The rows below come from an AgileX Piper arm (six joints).
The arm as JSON. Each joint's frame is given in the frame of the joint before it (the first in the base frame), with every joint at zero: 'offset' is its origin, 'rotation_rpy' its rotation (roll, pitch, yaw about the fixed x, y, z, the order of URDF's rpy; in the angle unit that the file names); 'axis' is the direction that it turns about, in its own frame. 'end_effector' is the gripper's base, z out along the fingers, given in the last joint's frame.
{
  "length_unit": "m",
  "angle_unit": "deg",
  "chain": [
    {
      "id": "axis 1",
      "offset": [
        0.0,
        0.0,
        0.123
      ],
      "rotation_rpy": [
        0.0,
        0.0,
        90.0
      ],
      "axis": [
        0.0,
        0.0,
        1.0
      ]
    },
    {
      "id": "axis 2",
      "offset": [
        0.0,
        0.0,
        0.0
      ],
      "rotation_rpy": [
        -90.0,
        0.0,
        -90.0
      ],
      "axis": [
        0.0,
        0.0,
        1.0
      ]
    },
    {
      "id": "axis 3",
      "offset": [
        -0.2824,
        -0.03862,
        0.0
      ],
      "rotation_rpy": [
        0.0,
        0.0,
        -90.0
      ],
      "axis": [
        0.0,
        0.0,
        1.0
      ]
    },
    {
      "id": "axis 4",
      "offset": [
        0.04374,
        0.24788,
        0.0
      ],
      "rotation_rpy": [
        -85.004,
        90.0,
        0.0
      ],
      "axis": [
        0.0,
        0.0,
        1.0
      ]
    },
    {
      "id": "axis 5",
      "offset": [
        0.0,
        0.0,
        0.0
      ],
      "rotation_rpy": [
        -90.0,
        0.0,
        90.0
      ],
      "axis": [
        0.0,
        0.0,
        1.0
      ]
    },
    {
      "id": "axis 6",
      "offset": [
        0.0,
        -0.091,
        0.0
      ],
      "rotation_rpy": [
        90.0,
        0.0,
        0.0
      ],
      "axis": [
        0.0,
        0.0,
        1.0
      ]
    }
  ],
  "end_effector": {
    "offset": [
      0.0,
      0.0,
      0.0
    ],
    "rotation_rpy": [
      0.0,
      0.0,
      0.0
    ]
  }
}
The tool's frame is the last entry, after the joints.
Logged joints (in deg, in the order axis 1, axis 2, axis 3, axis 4, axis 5, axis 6), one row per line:
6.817 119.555 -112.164 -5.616 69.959 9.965
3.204 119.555 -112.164 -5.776 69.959 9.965
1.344 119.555 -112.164 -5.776 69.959 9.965
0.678 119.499 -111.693 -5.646 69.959 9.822
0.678 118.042 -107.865 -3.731 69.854 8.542
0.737 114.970 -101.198 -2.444 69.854 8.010
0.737 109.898 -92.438 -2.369 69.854 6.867
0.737 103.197 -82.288 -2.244 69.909 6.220
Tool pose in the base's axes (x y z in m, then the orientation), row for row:
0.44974 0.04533 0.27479 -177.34 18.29 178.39
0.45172 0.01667 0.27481 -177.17 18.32 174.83
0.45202 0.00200 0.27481 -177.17 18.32 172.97
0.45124 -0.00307 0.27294 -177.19 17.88 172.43
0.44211 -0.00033 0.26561 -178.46 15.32 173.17
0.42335 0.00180 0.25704 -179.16 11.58 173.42
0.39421 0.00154 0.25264 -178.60 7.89 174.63
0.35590 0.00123 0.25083 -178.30 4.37 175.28
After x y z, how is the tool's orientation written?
As angles about the fixed x, y, z axes (roll, pitch, yaw), in degrees.
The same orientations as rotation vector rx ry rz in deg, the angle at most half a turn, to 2 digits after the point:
2.88 161.68 -4.12
7.94 161.55 -5.17
10.56 161.45 -5.59
11.34 161.86 -5.66
10.11 164.45 -3.53
9.79 168.19 -2.21
8.21 171.97 -2.66
7.33 175.53 -2.88

